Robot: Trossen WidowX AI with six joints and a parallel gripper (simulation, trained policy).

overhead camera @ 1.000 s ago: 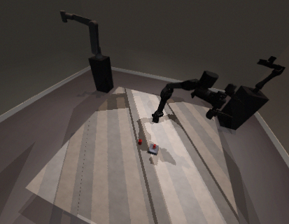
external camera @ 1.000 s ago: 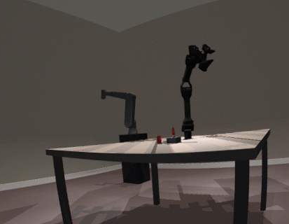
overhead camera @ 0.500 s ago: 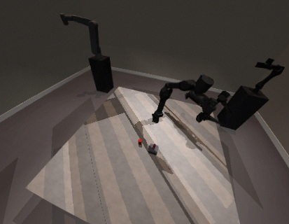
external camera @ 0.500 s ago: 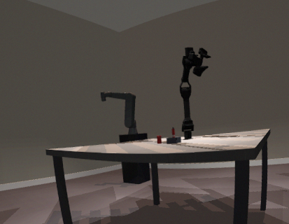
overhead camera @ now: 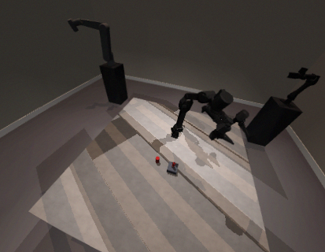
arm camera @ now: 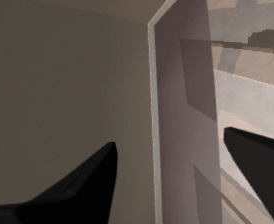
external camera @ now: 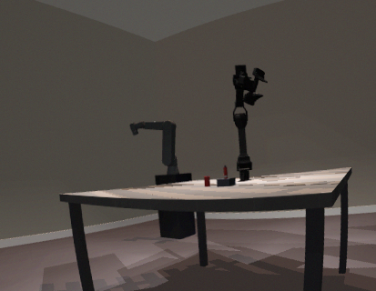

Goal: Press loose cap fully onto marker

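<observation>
Now: the red cap 2 cm behind my gripper tip, 37 cm to the right of it and 41 cm below it. From my gripper tip the other things lie so: grey holder block: 25 cm to the right, 42 cm below.
</observation>
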